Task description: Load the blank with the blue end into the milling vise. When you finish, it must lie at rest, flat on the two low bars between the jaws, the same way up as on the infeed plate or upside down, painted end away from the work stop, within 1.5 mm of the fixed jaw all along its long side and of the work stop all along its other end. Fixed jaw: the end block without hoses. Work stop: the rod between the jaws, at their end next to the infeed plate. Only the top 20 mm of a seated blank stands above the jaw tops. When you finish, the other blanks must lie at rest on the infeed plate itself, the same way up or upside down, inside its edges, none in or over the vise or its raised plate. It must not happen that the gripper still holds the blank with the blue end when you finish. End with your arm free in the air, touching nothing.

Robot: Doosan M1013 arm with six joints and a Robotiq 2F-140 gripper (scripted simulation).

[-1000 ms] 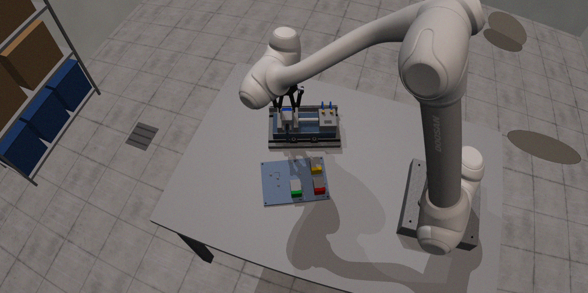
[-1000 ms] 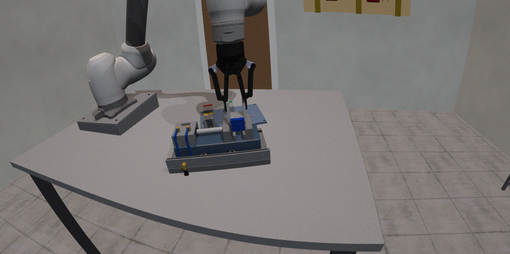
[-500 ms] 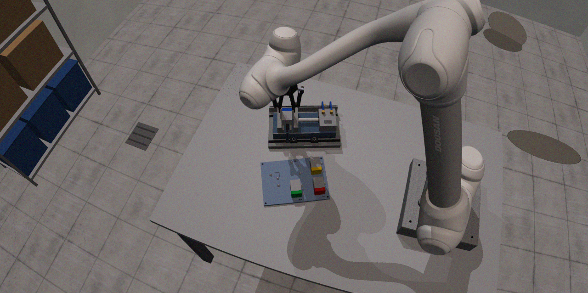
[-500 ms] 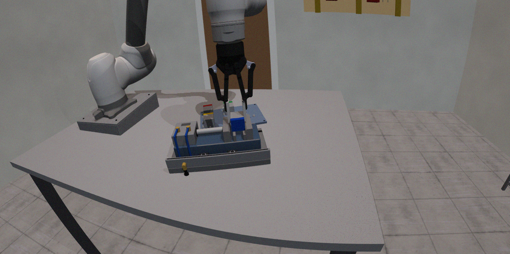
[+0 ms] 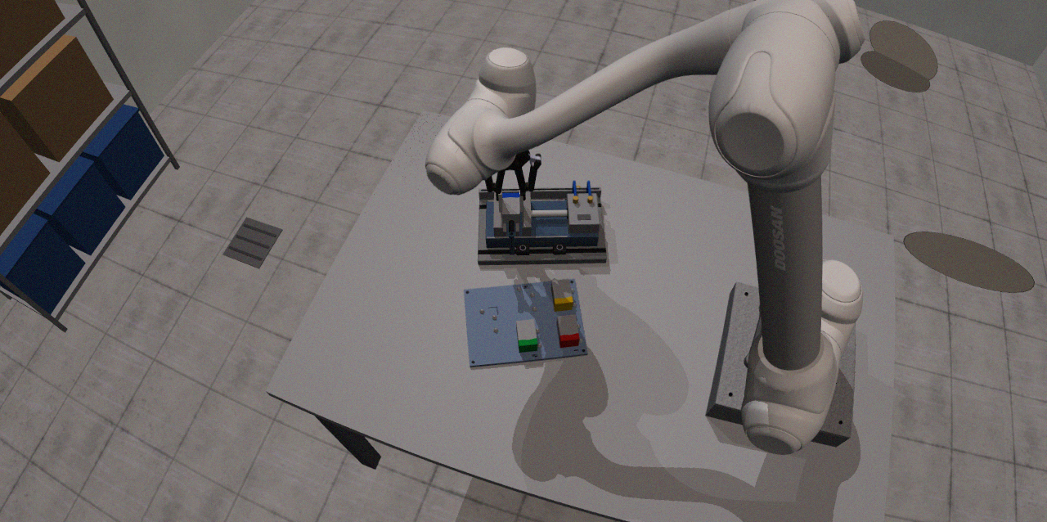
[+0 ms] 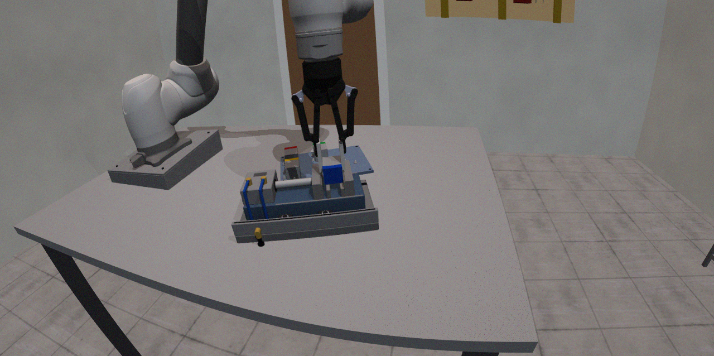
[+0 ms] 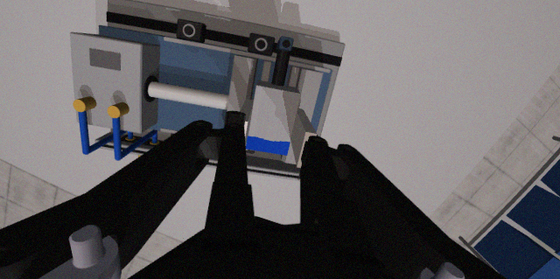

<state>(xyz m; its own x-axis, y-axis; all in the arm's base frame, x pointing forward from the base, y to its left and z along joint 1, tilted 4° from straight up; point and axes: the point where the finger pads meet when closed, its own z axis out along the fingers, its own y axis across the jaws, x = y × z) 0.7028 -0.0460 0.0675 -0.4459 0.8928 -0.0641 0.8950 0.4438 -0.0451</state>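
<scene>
Right now the blue-ended blank is 30 mm below my hand. From my hand the other things lie so: black work stop rod: 50 mm below, 40 mm to the left, 20 mm behind; moving jaw: 60 mm below, 30 mm behind, 20 mm to the right; fixed jaw: 60 mm below, 30 mm ahead, 10 mm to the left.
</scene>
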